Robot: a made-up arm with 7 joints. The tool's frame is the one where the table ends. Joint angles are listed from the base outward.
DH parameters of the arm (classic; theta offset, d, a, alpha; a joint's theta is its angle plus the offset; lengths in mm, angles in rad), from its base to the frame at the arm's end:
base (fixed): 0 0 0 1.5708
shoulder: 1.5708 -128 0 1.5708
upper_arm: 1.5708 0 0 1.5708
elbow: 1.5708 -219 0 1.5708
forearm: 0 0 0 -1.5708
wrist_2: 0 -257 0 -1.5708
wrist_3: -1.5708 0 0 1.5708
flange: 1.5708 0 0 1.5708
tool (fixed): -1.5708 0 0 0
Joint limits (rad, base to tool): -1.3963..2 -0.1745..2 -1.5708..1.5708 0..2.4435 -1.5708..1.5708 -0.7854..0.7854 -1.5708..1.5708
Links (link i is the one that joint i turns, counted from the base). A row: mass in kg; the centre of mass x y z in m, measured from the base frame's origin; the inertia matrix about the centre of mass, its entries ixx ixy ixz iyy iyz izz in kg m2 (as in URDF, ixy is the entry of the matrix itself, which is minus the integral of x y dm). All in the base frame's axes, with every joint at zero. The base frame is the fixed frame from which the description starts. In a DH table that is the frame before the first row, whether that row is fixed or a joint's. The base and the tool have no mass.
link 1: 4.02; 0.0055 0.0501 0.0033; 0.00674 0 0 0.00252 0 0.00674
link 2: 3.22; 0.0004 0.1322 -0.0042; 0.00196 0 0 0.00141 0 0.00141
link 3: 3.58; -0.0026 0.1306 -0.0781; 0.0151 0 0 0.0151 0 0.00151
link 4: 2.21; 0.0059 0.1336 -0.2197; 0.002 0 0 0.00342 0 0.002
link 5: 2.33; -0.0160 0.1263 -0.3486; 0.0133 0 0 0.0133 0 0.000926
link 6: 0.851; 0.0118 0.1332 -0.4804; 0.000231 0 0 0.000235 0 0.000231
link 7: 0.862; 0.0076 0.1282 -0.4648; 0.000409 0 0 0.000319 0 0.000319
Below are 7 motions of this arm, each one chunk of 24 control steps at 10 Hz.
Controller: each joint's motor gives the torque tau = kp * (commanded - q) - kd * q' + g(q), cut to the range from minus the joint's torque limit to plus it. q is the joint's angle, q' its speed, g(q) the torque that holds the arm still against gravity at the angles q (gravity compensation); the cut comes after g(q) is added. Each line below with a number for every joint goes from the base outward.
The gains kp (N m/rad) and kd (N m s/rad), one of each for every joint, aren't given. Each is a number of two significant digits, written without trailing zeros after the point. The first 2 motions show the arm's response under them.
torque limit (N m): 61 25 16 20 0.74 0.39 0.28
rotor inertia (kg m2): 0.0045 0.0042 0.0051 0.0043 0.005 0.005 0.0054
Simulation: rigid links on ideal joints. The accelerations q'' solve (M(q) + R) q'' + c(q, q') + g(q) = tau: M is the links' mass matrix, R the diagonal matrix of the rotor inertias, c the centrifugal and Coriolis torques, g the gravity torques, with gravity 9.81 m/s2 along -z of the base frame. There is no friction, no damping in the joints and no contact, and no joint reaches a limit. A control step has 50 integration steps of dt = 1/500 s. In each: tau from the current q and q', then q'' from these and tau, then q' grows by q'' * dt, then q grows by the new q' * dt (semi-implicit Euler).
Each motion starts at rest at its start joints. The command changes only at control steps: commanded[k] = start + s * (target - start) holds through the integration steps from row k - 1 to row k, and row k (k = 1, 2, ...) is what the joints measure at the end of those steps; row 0 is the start. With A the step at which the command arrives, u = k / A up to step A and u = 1 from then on. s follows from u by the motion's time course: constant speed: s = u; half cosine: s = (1 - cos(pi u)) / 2; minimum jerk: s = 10 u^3 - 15 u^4 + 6 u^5; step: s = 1 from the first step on.
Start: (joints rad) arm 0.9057 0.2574 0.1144 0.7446 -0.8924 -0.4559 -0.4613
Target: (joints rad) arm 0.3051 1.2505 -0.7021 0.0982 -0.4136 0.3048 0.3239
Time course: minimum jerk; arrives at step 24
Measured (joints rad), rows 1 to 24:
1: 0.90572 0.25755 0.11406 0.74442 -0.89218 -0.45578 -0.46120
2: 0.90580 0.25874 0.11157 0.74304 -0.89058 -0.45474 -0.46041
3: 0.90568 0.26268 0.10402 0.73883 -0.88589 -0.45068 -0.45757
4: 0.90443 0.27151 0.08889 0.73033 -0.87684 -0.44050 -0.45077
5: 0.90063 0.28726 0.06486 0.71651 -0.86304 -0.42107 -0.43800
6: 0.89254 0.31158 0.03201 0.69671 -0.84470 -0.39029 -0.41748
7: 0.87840 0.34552 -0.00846 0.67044 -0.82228 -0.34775 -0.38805
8: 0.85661 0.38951 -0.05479 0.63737 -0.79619 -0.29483 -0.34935
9: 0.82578 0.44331 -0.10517 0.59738 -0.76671 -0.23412 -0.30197
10: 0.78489 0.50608 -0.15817 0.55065 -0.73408 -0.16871 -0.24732
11: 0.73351 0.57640 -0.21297 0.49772 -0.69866 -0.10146 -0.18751
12: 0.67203 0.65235 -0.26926 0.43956 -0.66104 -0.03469 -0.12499
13: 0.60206 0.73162 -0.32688 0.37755 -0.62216 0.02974 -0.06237
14: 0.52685 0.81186 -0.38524 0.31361 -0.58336 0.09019 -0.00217
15: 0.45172 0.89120 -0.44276 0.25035 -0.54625 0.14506 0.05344
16: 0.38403 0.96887 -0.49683 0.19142 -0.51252 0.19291 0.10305
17: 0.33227 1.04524 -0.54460 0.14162 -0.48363 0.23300 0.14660
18: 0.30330 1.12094 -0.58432 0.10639 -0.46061 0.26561 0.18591
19: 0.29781 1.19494 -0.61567 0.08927 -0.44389 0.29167 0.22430
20: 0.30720 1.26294 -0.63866 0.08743 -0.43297 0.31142 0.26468
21: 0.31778 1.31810 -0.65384 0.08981 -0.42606 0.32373 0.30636
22: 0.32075 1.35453 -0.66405 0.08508 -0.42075 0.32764 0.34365
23: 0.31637 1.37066 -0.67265 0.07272 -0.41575 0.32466 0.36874
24: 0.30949 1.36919 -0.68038 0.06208 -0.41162 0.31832 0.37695
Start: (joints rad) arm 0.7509 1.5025 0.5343 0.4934 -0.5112 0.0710 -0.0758
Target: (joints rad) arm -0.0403 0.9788 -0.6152 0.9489 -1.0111 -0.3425 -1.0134
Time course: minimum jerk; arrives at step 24
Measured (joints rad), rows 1 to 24:
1: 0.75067 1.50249 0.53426 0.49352 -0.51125 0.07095 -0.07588
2: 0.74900 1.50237 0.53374 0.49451 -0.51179 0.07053 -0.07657
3: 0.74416 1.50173 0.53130 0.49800 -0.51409 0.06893 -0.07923
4: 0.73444 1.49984 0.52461 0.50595 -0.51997 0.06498 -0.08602
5: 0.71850 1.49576 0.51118 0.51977 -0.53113 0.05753 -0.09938
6: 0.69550 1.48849 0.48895 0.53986 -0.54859 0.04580 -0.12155
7: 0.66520 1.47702 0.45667 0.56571 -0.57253 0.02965 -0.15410
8: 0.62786 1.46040 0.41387 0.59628 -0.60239 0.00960 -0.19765
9: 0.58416 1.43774 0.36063 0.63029 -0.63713 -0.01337 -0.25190
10: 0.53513 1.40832 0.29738 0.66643 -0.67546 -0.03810 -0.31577
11: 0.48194 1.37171 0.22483 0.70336 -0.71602 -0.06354 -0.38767
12: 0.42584 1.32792 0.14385 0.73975 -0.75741 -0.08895 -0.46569
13: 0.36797 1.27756 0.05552 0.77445 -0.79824 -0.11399 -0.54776
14: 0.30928 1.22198 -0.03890 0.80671 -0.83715 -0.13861 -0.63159
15: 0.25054 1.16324 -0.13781 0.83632 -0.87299 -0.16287 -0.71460
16: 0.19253 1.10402 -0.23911 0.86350 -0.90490 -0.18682 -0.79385
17: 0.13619 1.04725 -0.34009 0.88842 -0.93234 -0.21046 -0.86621
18: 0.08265 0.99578 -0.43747 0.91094 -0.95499 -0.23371 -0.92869
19: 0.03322 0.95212 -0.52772 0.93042 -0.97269 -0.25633 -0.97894
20: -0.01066 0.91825 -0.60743 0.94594 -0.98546 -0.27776 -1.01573
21: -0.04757 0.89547 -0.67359 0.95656 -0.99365 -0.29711 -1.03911
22: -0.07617 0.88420 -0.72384 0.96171 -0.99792 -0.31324 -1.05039
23: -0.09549 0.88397 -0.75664 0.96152 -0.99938 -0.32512 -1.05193
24: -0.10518 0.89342 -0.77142 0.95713 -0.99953 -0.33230 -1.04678
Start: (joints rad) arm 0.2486 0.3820 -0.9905 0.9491 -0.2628 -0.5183 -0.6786
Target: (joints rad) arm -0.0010 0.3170 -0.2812 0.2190 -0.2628 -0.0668 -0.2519
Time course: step
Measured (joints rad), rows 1 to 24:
1: 0.26451 0.22677 -0.72476 0.56091 -0.33327 -0.41663 -0.60386
2: 0.28680 0.16037 -0.45495 0.22985 -0.30241 -0.13125 -0.45855
3: 0.18902 0.21482 -0.37605 0.23801 -0.22287 0.15809 -0.31318
4: 0.08425 0.27503 -0.33010 0.23987 -0.19643 0.31850 -0.20287
5: -0.00062 0.32656 -0.30278 0.19422 -0.21447 0.32856 -0.14571
6: -0.07655 0.36990 -0.28751 0.15568 -0.24634 0.22717 -0.14144
7: -0.13781 0.40114 -0.27935 0.13522 -0.26977 0.06678 -0.17375
8: -0.17499 0.41734 -0.27521 0.12744 -0.27838 -0.09935 -0.21977
9: -0.18549 0.41859 -0.27324 0.13108 -0.27620 -0.22651 -0.25969
10: -0.17191 0.40668 -0.27257 0.14506 -0.27011 -0.28699 -0.28286
11: -0.13966 0.38433 -0.27311 0.16613 -0.26483 -0.27485 -0.28847
12: -0.09558 0.35519 -0.27513 0.19030 -0.26174 -0.20529 -0.28196
13: -0.04674 0.32360 -0.27872 0.21413 -0.26012 -0.10787 -0.27046
14: 0.00055 0.29403 -0.28350 0.23506 -0.25903 -0.01600 -0.25955
15: 0.04123 0.27034 -0.28859 0.25134 -0.25817 0.04406 -0.25212
16: 0.07178 0.25512 -0.29290 0.26191 -0.25781 0.06081 -0.24869
17: 0.09027 0.24950 -0.29550 0.26628 -0.25826 0.03906 -0.24833
18: 0.09622 0.25312 -0.29589 0.26460 -0.25945 -0.00483 -0.24960
19: 0.09045 0.26446 -0.29414 0.25765 -0.26100 -0.05127 -0.25120
20: 0.07486 0.28115 -0.29077 0.24686 -0.26249 -0.08515 -0.25222
21: 0.05226 0.30038 -0.28658 0.23398 -0.26366 -0.09997 -0.25229
22: 0.02601 0.31930 -0.28240 0.22081 -0.26445 -0.09772 -0.25151
23: -0.00036 0.33547 -0.27886 0.20896 -0.26494 -0.08560 -0.25028
24: -0.02363 0.34715 -0.27633 0.19972 -0.26518 -0.07199 -0.24915

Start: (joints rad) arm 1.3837 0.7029 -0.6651 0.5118 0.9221 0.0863 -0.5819
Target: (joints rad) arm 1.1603 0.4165 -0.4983 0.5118 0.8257 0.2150 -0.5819
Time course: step
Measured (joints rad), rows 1 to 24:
1: 1.34730 0.66262 -0.52250 0.51202 0.85381 0.11153 -0.57687
2: 1.29911 0.59879 -0.42588 0.51309 0.80737 0.16582 -0.56359
3: 1.25093 0.52889 -0.40924 0.51197 0.80653 0.22586 -0.55302
4: 1.20517 0.45791 -0.43552 0.50768 0.82374 0.27427 -0.55249
5: 1.16299 0.39290 -0.48000 0.50553 0.83830 0.30146 -0.56320
6: 1.12667 0.34043 -0.52766 0.50786 0.84270 0.30463 -0.58180
7: 1.09924 0.30476 -0.56922 0.51264 0.83914 0.28691 -0.60266
8: 1.08281 0.28754 -0.59890 0.51676 0.83321 0.25630 -0.62004
9: 1.07782 0.28809 -0.61364 0.51824 0.82880 0.22331 -0.62980
10: 1.08311 0.30392 -0.61297 0.51669 0.82672 0.19784 -0.63044
11: 1.09641 0.33122 -0.59877 0.51310 0.82589 0.18608 -0.62306
12: 1.11490 0.36541 -0.57459 0.50911 0.82505 0.18890 -0.61040
13: 1.13566 0.40159 -0.54475 0.50628 0.82376 0.20216 -0.59564
14: 1.15606 0.43511 -0.51353 0.50539 0.82237 0.21879 -0.58151
15: 1.17397 0.46213 -0.48471 0.50639 0.82147 0.23178 -0.56994
16: 1.18786 0.48006 -0.46128 0.50857 0.82142 0.23674 -0.56196
17: 1.19685 0.48784 -0.44530 0.51106 0.82219 0.23319 -0.55793
18: 1.20068 0.48581 -0.43773 0.51313 0.82345 0.22399 -0.55769
19: 1.19962 0.47554 -0.43846 0.51445 0.82482 0.21368 -0.56069
20: 1.19441 0.45939 -0.44633 0.51507 0.82602 0.20636 -0.56604
21: 1.18613 0.44013 -0.45944 0.51524 0.82694 0.20418 -0.57271
22: 1.17605 0.42053 -0.47547 0.51522 0.82758 0.20697 -0.57963
23: 1.16553 0.40304 -0.49208 0.51513 0.82797 0.21276 -0.58589
24: 1.15579 0.38950 -0.50720 0.51492 0.82813 0.21892 -0.59079

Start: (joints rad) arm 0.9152 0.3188 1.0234 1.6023 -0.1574 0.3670 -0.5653
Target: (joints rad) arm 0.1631 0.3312 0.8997 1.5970 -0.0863 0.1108 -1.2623
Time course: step
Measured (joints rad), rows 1 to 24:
1: 0.75318 0.35413 0.94414 1.64420 -0.03870 0.35428 -0.68914
2: 0.46906 0.40052 0.84572 1.69286 0.04977 0.29784 -0.95025
3: 0.24344 0.40474 0.78906 1.66652 -0.01216 0.20075 -1.21372
4: 0.12175 0.36514 0.77317 1.57651 -0.13227 0.10474 -1.40078
5: 0.06870 0.30090 0.79742 1.49666 -0.20615 0.05371 -1.48544
6: 0.04404 0.23557 0.83933 1.47646 -0.19941 0.05454 -1.47588
7: 0.03589 0.19288 0.87281 1.50253 -0.14232 0.07984 -1.40262
8: 0.04675 0.18762 0.88951 1.53808 -0.08423 0.10077 -1.30614
9: 0.07581 0.21815 0.89263 1.56346 -0.05499 0.10811 -1.22372
10: 0.11569 0.26966 0.88856 1.58002 -0.05624 0.10915 -1.17884
11: 0.15645 0.32413 0.88381 1.59623 -0.07255 0.11393 -1.17624
12: 0.18964 0.36841 0.88328 1.61526 -0.08703 0.12524 -1.20469
13: 0.21050 0.39630 0.88882 1.63232 -0.09143 0.13776 -1.24537
14: 0.21807 0.40691 0.89918 1.64017 -0.08737 0.14408 -1.28096
15: 0.21418 0.40243 0.91126 1.63548 -0.08137 0.14111 -1.30158
16: 0.20209 0.38662 0.92165 1.62102 -0.07885 0.13162 -1.30576
17: 0.18542 0.36396 0.92780 1.60329 -0.08114 0.12088 -1.29762
18: 0.16770 0.33922 0.92855 1.58842 -0.08606 0.11252 -1.28317
19: 0.15214 0.31705 0.92409 1.57942 -0.09045 0.10713 -1.26776
20: 0.14126 0.30122 0.91572 1.57615 -0.09235 0.10357 -1.25509
21: 0.13641 0.29379 0.90534 1.57706 -0.09170 0.10087 -1.24720
22: 0.13757 0.29470 0.89502 1.58066 -0.08969 0.09917 -1.24462
23: 0.14351 0.30213 0.88656 1.58595 -0.08760 0.09931 -1.24671
24: 0.15223 0.31335 0.88120 1.59212 -0.08608 0.10187 -1.25193

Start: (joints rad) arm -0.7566 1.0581 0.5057 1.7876 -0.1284 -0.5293 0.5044
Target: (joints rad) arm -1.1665 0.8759 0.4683 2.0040 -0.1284 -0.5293 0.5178
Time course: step
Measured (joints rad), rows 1 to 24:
1: -0.91171 1.02865 0.60109 1.90225 -0.11540 -0.51945 0.51615
2: -1.05515 0.95283 0.63951 2.04395 -0.14161 -0.51429 0.53713
3: -1.12487 0.88279 0.58289 2.09398 -0.17098 -0.50578 0.55365
4: -1.15894 0.84376 0.49748 2.05483 -0.16297 -0.49429 0.55663
5: -1.17996 0.83144 0.42453 1.98597 -0.12480 -0.49252 0.54335
6: -1.19908 0.83104 0.37804 1.94407 -0.08901 -0.51041 0.51847
7: -1.21380 0.83360 0.35655 1.94625 -0.07769 -0.54470 0.49129
8: -1.21543 0.83868 0.35187 1.97529 -0.08927 -0.57861 0.47148
9: -1.20252 0.84822 0.35919 2.00588 -0.10935 -0.59293 0.46541
10: -1.18283 0.86174 0.37832 2.02247 -0.12602 -0.57979 0.47396
11: -1.16573 0.87604 0.40796 2.02296 -0.13543 -0.54692 0.49272
12: -1.15583 0.88732 0.44305 2.01410 -0.13901 -0.51086 0.51453
13: -1.15255 0.89308 0.47651 2.00459 -0.13922 -0.48677 0.53274
14: -1.15310 0.89321 0.50212 1.99980 -0.13777 -0.48178 0.54336
15: -1.15506 0.88958 0.51627 2.00023 -0.13559 -0.49393 0.54566
16: -1.15731 0.88472 0.51863 2.00316 -0.13323 -0.51511 0.54140
17: -1.15965 0.88049 0.51158 2.00555 -0.13106 -0.53577 0.53349
18: -1.16217 0.87749 0.49902 2.00594 -0.12921 -0.54893 0.52481
19: -1.16483 0.87547 0.48488 2.00473 -0.12775 -0.55220 0.51740
20: -1.16737 0.87394 0.47211 2.00314 -0.12668 -0.54730 0.51233
21: -1.16939 0.87270 0.46231 2.00219 -0.12601 -0.53820 0.50979
22: -1.17056 0.87185 0.45598 2.00218 -0.12571 -0.52907 0.50942
23: -1.17078 0.87164 0.45296 2.00280 -0.12578 -0.52280 0.51056
24: -1.17021 0.87215 0.45276 2.00357 -0.12618 -0.52049 0.51252

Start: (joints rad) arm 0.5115 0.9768 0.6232 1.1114 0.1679 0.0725 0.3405
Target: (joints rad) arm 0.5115 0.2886 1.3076 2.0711 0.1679 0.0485 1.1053
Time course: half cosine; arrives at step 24
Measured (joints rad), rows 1 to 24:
1: 0.51104 0.97576 0.62464 1.11355 0.16755 0.07290 0.34117
2: 0.50983 0.97124 0.63025 1.12245 0.16627 0.07421 0.34445
3: 0.50872 0.96123 0.64121 1.14114 0.16430 0.07611 0.35269
4: 0.50865 0.94517 0.65667 1.16970 0.16272 0.07782 0.36752
5: 0.50969 0.92339 0.67546 1.20661 0.16235 0.07873 0.38958
6: 0.51132 0.89633 0.69700 1.25013 0.16308 0.07873 0.41860
7: 0.51290 0.86440 0.72125 1.29885 0.16427 0.07795 0.45379
8: 0.51400 0.82794 0.74839 1.35178 0.16534 0.07663 0.49407
9: 0.51450 0.78746 0.77848 1.40816 0.16617 0.07489 0.53835
10: 0.51448 0.74373 0.81148 1.46727 0.16695 0.07277 0.58557
11: 0.51410 0.69774 0.84724 1.52834 0.16788 0.07022 0.63483
12: 0.51359 0.65065 0.88562 1.59054 0.16900 0.06727 0.68533
13: 0.51312 0.60365 0.92650 1.65295 0.17017 0.06402 0.73636
14: 0.51282 0.55782 0.96970 1.71462 0.17114 0.06069 0.78723
15: 0.51270 0.51407 1.01487 1.77454 0.17172 0.05754 0.83724
16: 0.51272 0.47306 1.06136 1.83165 0.17179 0.05477 0.88562
17: 0.51273 0.43522 1.10819 1.88489 0.17132 0.05245 0.93153
18: 0.51260 0.40079 1.15398 1.93323 0.17038 0.05048 0.97406
19: 0.51222 0.36994 1.19711 1.97571 0.16913 0.04864 1.01226
20: 0.51158 0.34288 1.23590 2.01151 0.16775 0.04669 1.04524
21: 0.51078 0.31996 1.26885 2.03995 0.16647 0.04448 1.07226
22: 0.50998 0.30173 1.29488 2.06055 0.16548 0.04204 1.09279
23: 0.50932 0.28882 1.31346 2.07298 0.16492 0.03963 1.10657
24: 0.50892 0.28182 1.32453 2.07709 0.16481 0.03760 1.11355

